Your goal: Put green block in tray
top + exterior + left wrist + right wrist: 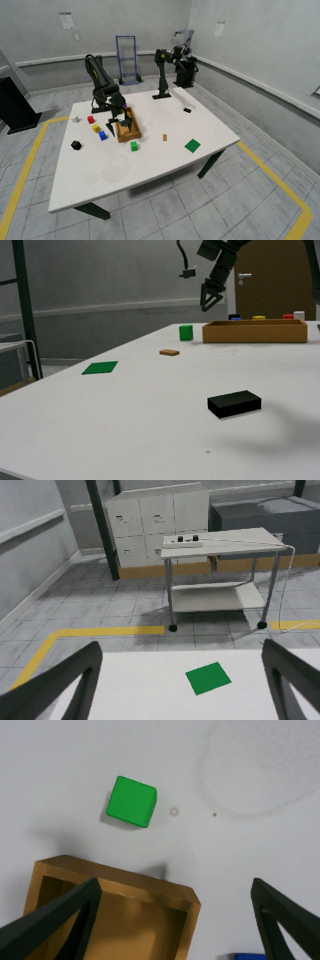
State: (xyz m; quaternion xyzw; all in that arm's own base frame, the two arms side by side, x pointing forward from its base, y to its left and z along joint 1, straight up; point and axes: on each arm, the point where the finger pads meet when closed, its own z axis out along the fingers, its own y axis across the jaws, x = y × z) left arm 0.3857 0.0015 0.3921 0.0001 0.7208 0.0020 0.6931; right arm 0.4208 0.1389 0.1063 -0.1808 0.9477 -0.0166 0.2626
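Right now the green block is 8 cm below my right hand, 6 cm ahead of it and 4 cm to the left of it. From my right hand the other things lie so: wooden tray: 17 cm behind, 9 cm below, 5 cm to the left; then blue block: 12 cm to the right, 10 cm behind, 8 cm below; then yellow block: 19 cm behind, 15 cm to the right, 8 cm below.
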